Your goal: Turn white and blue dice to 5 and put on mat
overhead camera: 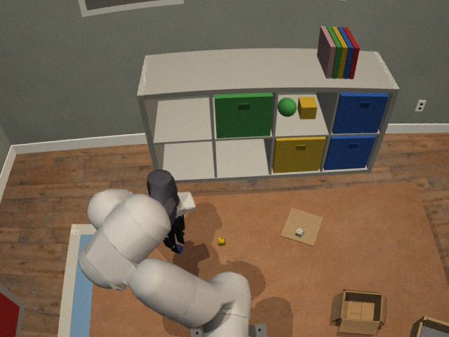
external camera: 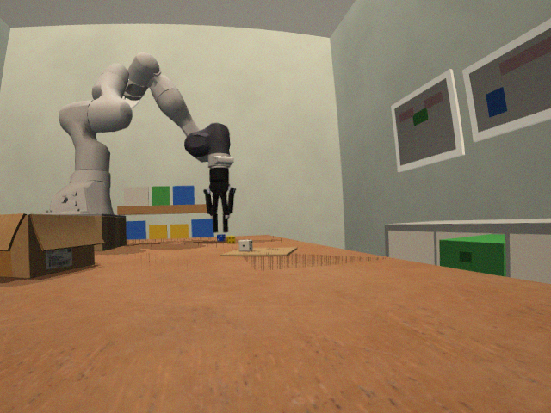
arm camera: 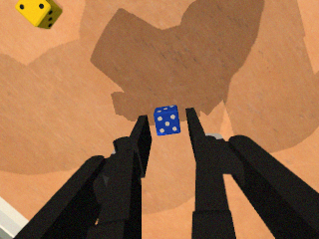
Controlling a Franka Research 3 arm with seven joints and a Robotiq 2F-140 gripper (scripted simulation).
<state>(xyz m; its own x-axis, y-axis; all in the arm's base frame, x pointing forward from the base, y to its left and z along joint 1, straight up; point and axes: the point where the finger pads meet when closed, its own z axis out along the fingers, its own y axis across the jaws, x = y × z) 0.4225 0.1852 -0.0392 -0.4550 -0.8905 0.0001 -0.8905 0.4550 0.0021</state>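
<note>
Now: hand 50 mm above the blue die. Round my hand: tan mat 90 mm ahead, 480 mm to the right, 60 mm below; yellow die 30 mm ahead, 160 mm to the right, 50 mm below; white die 60 mm ahead, 460 mm to the right, 50 mm below.
</note>
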